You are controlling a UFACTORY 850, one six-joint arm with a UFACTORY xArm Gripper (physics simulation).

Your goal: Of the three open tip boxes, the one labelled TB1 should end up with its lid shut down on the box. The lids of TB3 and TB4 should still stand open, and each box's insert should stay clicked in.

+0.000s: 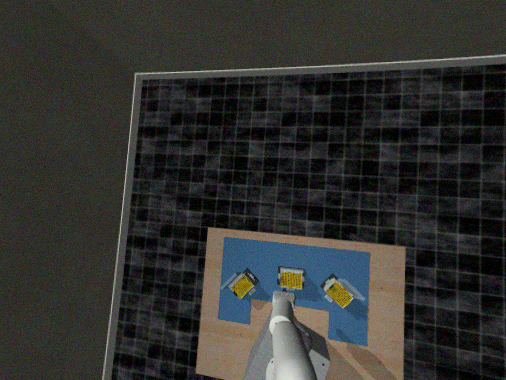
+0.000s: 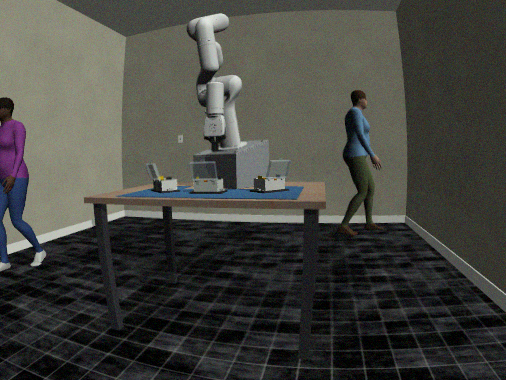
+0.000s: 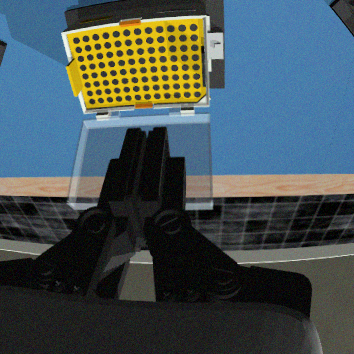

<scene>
One and the same spot on a blue mat: (image 2: 294, 191) is (image 1: 225, 278).
</scene>
